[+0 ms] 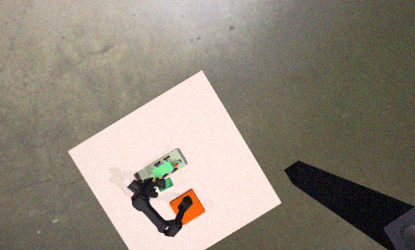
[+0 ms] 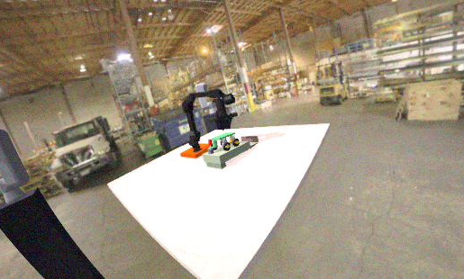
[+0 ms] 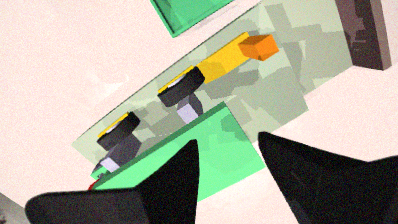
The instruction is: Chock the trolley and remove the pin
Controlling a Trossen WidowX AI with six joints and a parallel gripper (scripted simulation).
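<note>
My gripper tip is 17 cm to the left of the red-headed stop pin and 4 cm above it. Also, from my gripper tip: yellow chock: 3 cm behind, 3 cm to the left, 9 cm below; trolley: 2 cm ahead, 7 cm to the right, 6 cm below; green tray: 11 cm behind, 5 cm to the left, 18 cm below.
</note>
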